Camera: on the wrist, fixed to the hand. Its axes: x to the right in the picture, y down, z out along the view.
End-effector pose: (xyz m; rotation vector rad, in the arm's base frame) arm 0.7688 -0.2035 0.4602 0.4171 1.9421 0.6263
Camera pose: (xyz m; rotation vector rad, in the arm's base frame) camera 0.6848 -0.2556 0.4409 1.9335 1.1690 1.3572
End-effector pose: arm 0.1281 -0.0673 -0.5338 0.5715 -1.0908 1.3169
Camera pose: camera 0.2024 0.0006 -0.5366 -0.2537 -1.7160 2.5911
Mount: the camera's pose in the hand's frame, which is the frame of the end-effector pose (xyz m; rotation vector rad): 0.0219 -0.0547 -0.0816 0.0566 -0.1825 1.5100
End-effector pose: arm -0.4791 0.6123 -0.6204 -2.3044 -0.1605 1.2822
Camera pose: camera -0.3925 0.6376 -0.5757 1.7679 -1.5355 -1.6922
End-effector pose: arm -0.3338 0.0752 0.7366 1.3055 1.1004 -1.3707
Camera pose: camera -0.3733 0.1645 0.7121 1.4394 -0.2006 -0.3178
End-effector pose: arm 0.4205 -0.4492 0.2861 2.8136 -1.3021 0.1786
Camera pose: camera 0.4690 -0.4237 0.3706 -1.1170 2.7551 0.0303
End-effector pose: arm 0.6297 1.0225 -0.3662 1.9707 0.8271 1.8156
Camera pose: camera 0.5396 1.0671 -0.3715 -2.0024 0.6897 -1.3538
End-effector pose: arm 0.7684 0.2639 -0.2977 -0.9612 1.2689 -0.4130
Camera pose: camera 0.7120 0.1863 -0.2673 0.1775 1.4419 0.7943
